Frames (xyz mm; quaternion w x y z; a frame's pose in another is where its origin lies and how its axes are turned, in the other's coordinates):
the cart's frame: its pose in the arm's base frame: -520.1 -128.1 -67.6 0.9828 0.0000 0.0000 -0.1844
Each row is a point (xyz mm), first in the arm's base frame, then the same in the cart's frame.
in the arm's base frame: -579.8 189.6 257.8
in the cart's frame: -170.8 274.5 325.4
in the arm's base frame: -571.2 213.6 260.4
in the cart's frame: -171.5 299.9 328.0
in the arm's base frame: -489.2 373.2 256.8
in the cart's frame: -152.9 478.4 324.4
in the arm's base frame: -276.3 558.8 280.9
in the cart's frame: -21.8 728.6 348.5
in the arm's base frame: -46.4 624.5 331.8
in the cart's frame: 168.7 873.1 399.4
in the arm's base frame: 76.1 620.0 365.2
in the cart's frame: 284.5 913.3 432.8
